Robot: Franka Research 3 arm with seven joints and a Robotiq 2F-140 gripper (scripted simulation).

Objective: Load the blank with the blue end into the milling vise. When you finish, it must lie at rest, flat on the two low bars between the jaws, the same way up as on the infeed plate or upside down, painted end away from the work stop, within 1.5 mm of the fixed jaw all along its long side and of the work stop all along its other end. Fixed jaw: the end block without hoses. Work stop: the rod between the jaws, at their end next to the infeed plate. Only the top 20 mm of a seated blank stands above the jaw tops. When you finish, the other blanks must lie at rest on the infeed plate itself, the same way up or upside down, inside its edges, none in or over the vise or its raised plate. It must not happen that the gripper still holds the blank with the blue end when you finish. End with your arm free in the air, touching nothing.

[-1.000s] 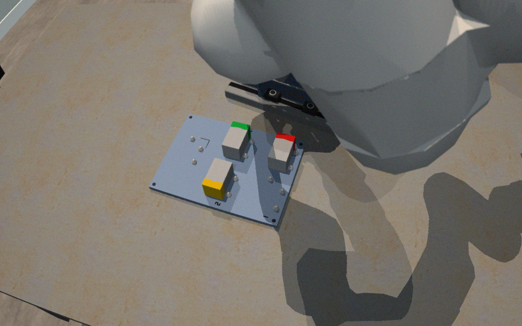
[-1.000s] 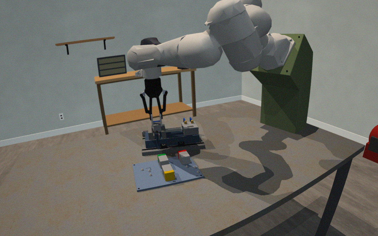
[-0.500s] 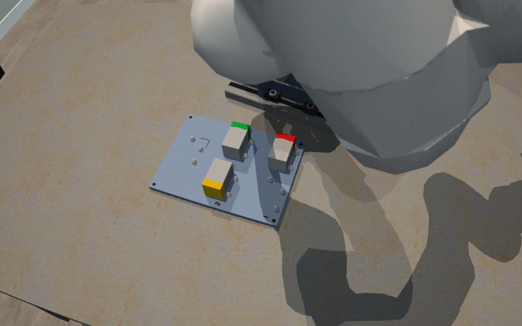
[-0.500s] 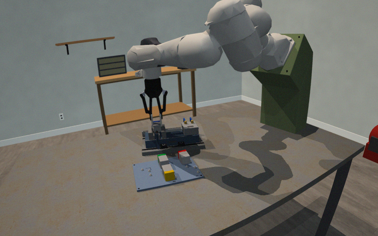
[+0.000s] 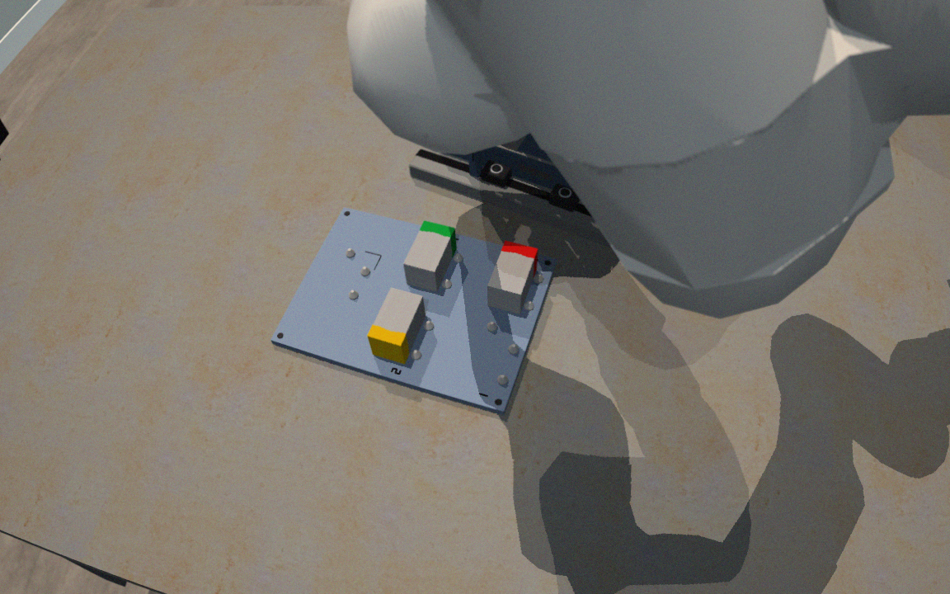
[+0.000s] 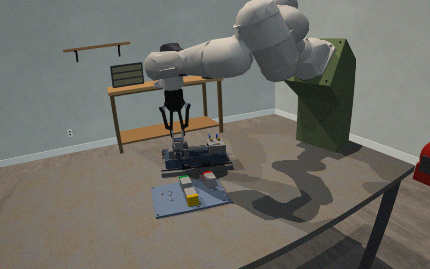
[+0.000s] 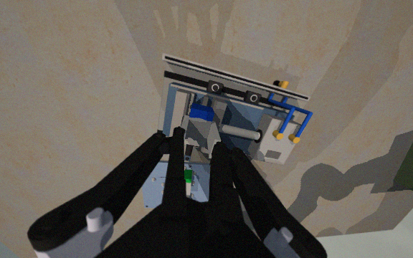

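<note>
Now: hand 4 cm above the blue-ended blank. The rest, counted from my hand: fixed jaw: 3 cm ahead, 1 cm to the left, 6 cm below; then grey rod: 8 cm behind, 6 cm below; then work stop: 5 cm to the left, 5 cm below.
</note>
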